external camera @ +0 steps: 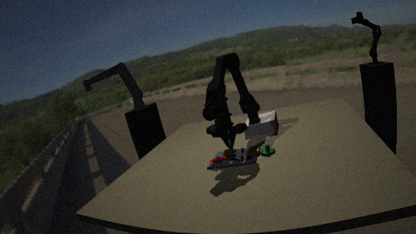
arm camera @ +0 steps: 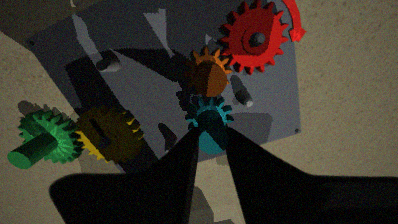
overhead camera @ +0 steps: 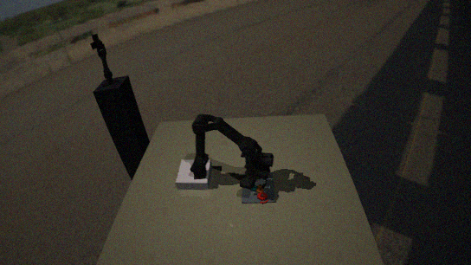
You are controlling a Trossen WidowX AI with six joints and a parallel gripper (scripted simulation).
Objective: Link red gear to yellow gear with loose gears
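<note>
Right now the orange gear is 30 mm ahead of my gripper tip, 20 mm below it and 10 mm to the right of it. Round my gripper tip: teal gear 10 mm below; then yellow gear 100 mm to the left, 30 mm below, 20 mm ahead; then red gear 60 mm to the right, 40 mm ahead, 30 mm below.
</note>
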